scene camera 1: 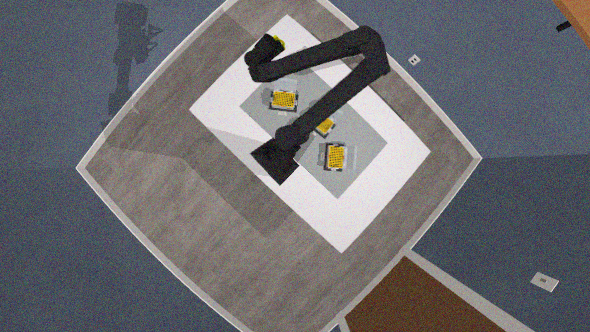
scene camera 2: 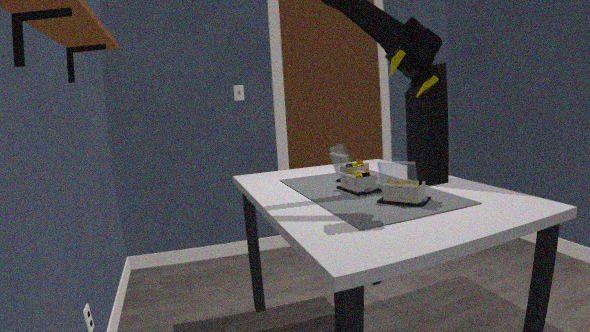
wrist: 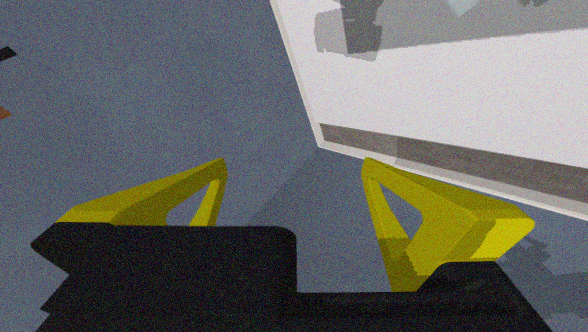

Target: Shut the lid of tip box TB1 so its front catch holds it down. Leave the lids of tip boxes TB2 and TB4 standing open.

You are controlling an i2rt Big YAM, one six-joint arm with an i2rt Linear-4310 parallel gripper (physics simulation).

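Places are measured from the arm's base along level axes (x right, y down, z ahead), in centimetres.
Pixels of known places: gripper, fingertip midpoint: (scene camera 2: 403, 86) (wrist: 294, 165); arm's base, origin of the base link: (scene camera 1: 276, 160) (scene camera 2: 424, 77).
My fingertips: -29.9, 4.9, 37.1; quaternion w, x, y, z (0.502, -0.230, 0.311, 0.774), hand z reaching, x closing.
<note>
For each thing: its top centre in the pictures, then the offset to it from my fingertips, as dx, dy, dz. "spot": a spot on its surface instead. Level surfaces: height alone.
- middle box, middle of its top: (scene camera 2: 360, 172) (scene camera 1: 320, 122) +34.4, +30.3, -6.6
- third box, middle of its top: (scene camera 2: 354, 161) (scene camera 1: 336, 156) +52.6, +29.5, -15.7
- clear lid, surface spot: (scene camera 2: 398, 171) (scene camera 1: 284, 81) spot: +5.9, +25.4, -1.9
- grey mat, its level: dy +36.9
- white table, its level: dy +37.2
Three small white tip boxes with yellow tip racks stand on the grey mat: one box (scene camera 1: 284, 100) (scene camera 2: 405, 195), a middle box (scene camera 1: 325, 125) (scene camera 2: 358, 183) partly under the arm in the top view, and a third box (scene camera 1: 335, 157). I cannot read their labels, so I cannot tell which is TB1. A clear lid (scene camera 1: 286, 84) (scene camera 2: 398, 171) stands upright behind the first box. Two more clear lids overlap, raised, at the left in scene camera 2. My gripper (scene camera 2: 404, 86) (wrist: 294, 165) is open and empty, high above the table, apart from all boxes and lids.
The grey mat (scene camera 1: 367, 142) (scene camera 2: 310, 185) lies on the white table (scene camera 1: 345, 220) (scene camera 2: 450, 225) (wrist: 450, 95). The arm's black base (scene camera 1: 276, 160) (scene camera 2: 430, 135) stands at the table's edge. The forearm passes over the mat in the top view. A wooden shelf (scene camera 2: 70, 25) hangs on the wall.
</note>
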